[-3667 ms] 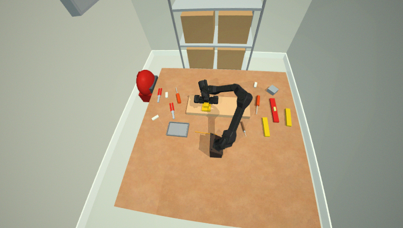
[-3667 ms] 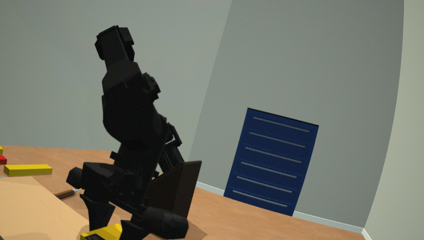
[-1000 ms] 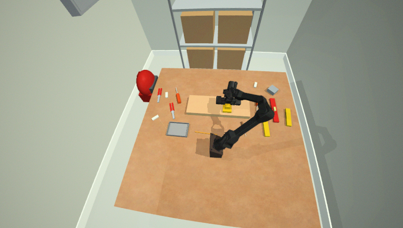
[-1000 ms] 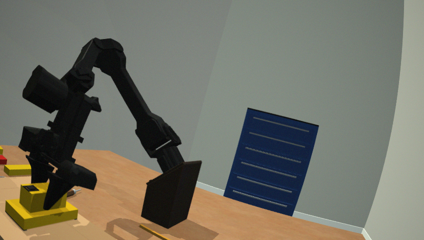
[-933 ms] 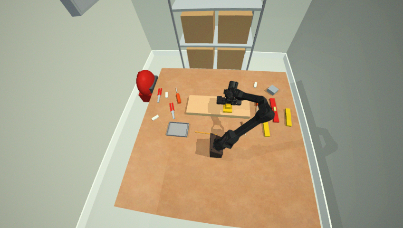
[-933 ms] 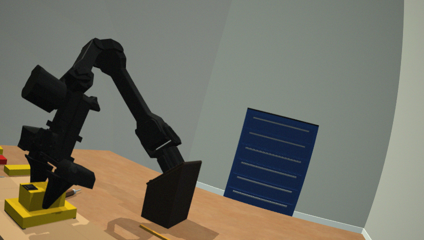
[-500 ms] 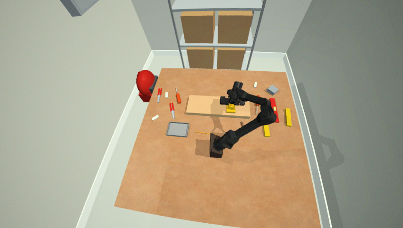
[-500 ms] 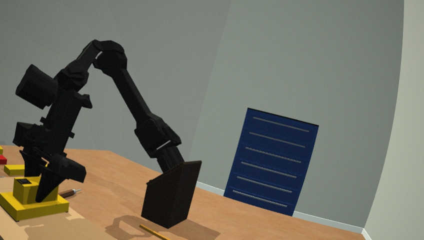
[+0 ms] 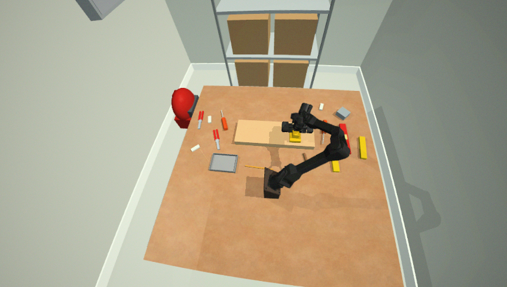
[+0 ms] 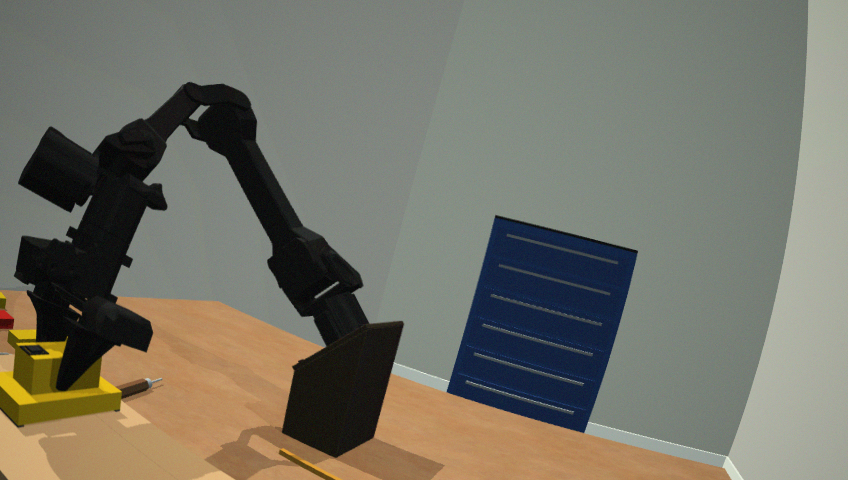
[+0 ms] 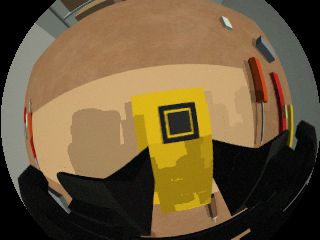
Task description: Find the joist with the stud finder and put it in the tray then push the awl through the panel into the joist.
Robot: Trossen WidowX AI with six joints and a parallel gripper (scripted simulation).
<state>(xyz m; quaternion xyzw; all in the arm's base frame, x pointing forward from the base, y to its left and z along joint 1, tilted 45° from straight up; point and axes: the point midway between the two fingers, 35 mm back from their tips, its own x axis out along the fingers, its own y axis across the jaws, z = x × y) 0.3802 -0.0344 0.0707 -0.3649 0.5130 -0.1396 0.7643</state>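
Now: gripper tip 40 cm to the right of the grey tray, 29 cm past it and 5 cm above it. Also, from my gripper tip: red level 33 cm to the right, 5 cm below, 5 cm ahead; then awl 18 cm behind, 11 cm to the right, 6 cm below; then yellow stud finder 2 cm above, 1 cm ahead.
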